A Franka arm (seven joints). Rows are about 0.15 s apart.
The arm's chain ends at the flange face. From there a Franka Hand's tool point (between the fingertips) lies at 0.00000 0.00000 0.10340 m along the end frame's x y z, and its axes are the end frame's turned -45 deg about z.
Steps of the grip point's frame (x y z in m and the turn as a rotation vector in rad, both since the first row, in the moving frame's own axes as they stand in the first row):
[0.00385 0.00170 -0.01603 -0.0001 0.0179 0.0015]
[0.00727 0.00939 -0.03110 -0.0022 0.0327 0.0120]
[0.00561 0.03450 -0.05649 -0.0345 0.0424 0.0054]
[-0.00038 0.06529 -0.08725 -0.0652 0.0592 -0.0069]
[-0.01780 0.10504 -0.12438 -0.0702 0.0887 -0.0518]
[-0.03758 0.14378 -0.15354 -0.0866 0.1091 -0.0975]
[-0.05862 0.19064 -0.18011 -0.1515 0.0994 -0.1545]
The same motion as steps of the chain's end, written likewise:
[0.00261 -0.00022 -0.01601 0.0126 0.0127 0.0015]
[0.00922 0.00371 -0.03104 0.0216 0.0247 0.0120]
[0.02274 0.02099 -0.05634 0.0056 0.0544 0.0054]
[0.03681 0.04603 -0.08685 -0.0042 0.0880 -0.0069]
[0.05013 0.08851 -0.12372 0.0131 0.1124 -0.0518]
[0.06094 0.13057 -0.15254 0.0159 0.1384 -0.0975]
[0.07489 0.17389 -0.17842 -0.0368 0.1774 -0.1545]

